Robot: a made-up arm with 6 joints.
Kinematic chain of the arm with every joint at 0, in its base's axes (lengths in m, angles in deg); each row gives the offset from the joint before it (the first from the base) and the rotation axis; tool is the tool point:
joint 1: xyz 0 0 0.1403 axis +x
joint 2: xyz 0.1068 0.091 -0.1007 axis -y
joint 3: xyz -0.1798 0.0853 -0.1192 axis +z
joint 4: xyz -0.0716 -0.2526 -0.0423 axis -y
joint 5: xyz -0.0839 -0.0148 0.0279 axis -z
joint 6: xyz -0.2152 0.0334 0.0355 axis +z
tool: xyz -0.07 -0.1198 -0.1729
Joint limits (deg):
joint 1: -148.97..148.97
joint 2: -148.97..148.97
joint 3: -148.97..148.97
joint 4: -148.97..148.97
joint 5: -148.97..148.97
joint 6: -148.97..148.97
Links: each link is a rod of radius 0.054 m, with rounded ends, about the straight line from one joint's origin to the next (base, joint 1, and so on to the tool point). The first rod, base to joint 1, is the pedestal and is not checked.
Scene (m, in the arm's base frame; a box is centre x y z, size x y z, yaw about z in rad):
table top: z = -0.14
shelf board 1: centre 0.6 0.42 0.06 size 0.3 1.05 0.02 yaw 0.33
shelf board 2: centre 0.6 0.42 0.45 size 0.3 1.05 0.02 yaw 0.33
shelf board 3: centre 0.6 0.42 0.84 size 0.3 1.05 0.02 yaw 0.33
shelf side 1: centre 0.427 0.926 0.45 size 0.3 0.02 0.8 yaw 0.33
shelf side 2: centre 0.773 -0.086 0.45 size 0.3 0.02 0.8 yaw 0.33
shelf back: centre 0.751 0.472 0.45 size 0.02 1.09 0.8 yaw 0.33
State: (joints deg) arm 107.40 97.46 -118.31 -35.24 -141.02 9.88
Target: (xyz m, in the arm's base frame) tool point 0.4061 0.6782 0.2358
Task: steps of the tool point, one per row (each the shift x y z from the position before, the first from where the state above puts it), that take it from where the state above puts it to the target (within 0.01 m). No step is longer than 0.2 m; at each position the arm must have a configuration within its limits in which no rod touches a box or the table.
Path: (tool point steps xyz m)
1: -0.0649 -0.0021 -0.0043
2: -0.0740 -0.0246 0.0017
3: -0.0731 -0.0460 0.0026
4: -0.0313 0.1207 -0.1028
5: -0.0315 0.0890 -0.1328
6: -0.0319 0.0501 -0.1527
7: 0.0904 0.0441 -0.0086
8: 0.0977 0.0203 0.0086

